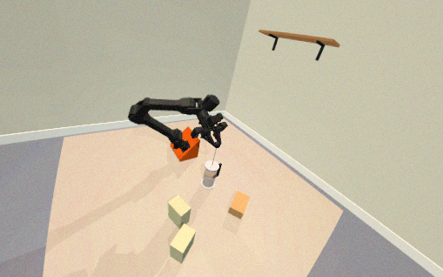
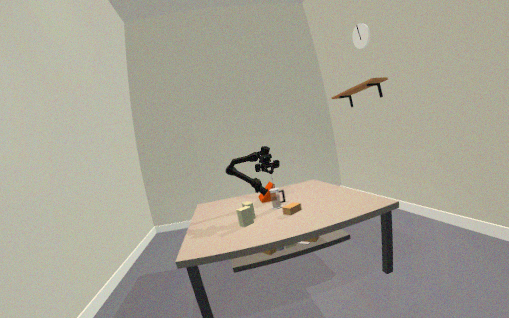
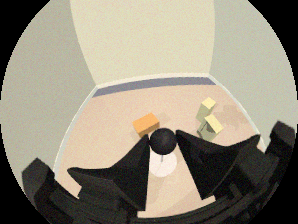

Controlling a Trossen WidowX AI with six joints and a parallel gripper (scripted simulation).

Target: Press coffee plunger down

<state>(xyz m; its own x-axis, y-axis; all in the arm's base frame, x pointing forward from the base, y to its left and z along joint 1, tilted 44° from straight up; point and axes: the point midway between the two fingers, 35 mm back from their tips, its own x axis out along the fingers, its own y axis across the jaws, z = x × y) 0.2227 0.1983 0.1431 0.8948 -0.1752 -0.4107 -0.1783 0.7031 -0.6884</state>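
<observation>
My gripper tip is 1 cm past the coffee press, 2 cm to the right of it and 14 cm above it.
</observation>
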